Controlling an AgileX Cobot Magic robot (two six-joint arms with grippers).
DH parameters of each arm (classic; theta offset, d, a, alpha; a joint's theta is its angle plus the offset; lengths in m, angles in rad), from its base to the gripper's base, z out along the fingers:
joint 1: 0 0.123 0 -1.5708
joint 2: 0.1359 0 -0.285 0
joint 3: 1.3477 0 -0.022 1.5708
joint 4: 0 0.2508 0 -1.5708
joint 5: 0 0 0.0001 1.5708
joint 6: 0 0.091 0 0
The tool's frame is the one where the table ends.
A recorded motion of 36 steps. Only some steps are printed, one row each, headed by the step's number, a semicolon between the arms.
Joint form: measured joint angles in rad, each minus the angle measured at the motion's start. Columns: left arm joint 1, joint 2, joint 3, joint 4, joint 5, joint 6; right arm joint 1, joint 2, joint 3, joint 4, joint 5, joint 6.
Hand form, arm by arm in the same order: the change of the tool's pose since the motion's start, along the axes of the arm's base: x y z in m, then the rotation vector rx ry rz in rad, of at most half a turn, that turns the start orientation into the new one. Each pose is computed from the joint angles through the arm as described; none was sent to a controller.
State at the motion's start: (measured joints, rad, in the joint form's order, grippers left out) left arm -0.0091 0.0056 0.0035 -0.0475 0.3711 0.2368; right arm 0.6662 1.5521 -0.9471 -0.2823 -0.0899 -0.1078
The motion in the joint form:
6: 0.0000 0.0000 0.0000 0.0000 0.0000 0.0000; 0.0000 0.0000 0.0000 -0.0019 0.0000 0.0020
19: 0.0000 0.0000 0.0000 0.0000 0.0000 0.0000; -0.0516 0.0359 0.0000 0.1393 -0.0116 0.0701
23: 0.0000 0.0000 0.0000 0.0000 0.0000 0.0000; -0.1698 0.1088 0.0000 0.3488 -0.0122 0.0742
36: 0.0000 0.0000 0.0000 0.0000 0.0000 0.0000; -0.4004 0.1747 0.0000 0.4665 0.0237 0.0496
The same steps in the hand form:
6: 0.0000 0.0000 0.0000 0.0000 0.0000 0.0000; 0.0000 0.0000 0.0000 0.0001 0.0001 0.0001
19: 0.0000 0.0000 0.0000 0.0000 0.0000 0.0000; 0.0157 -0.0119 -0.0113 0.1325 0.1310 -0.1504
23: 0.0000 0.0000 0.0000 0.0000 0.0000 0.0000; 0.0460 -0.0446 -0.0371 0.2494 0.2789 -0.3897
36: 0.0000 0.0000 0.0000 0.0000 0.0000 0.0000; 0.0806 -0.1206 -0.0636 0.2983 0.3718 -0.6846

